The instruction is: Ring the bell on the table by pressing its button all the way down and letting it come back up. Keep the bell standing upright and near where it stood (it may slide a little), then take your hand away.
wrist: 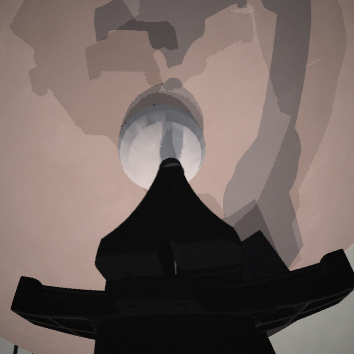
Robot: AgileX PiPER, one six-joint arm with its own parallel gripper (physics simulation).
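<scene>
The bell (142, 155) stands upright on the table (60, 175), a pale, shiny dome with a grey-blue lower rim, a little above the middle of the wrist view. Its lower part in the view is hidden behind my fingers. A small dark rounded button (171, 160) shows right at the end of my fingertips, over the dome; I cannot tell whether they touch it or how far it is pressed. My gripper (171, 179) is shut, its black fingers together with nothing between them, and its tips are over the bell's top.
The pinkish table top carries broad grey shadows of the arm at the top and right of the view, and the bell's shadow lies just beyond it. The table's edge shows at the lower right, with a grey-green surface (330, 320) beyond it.
</scene>
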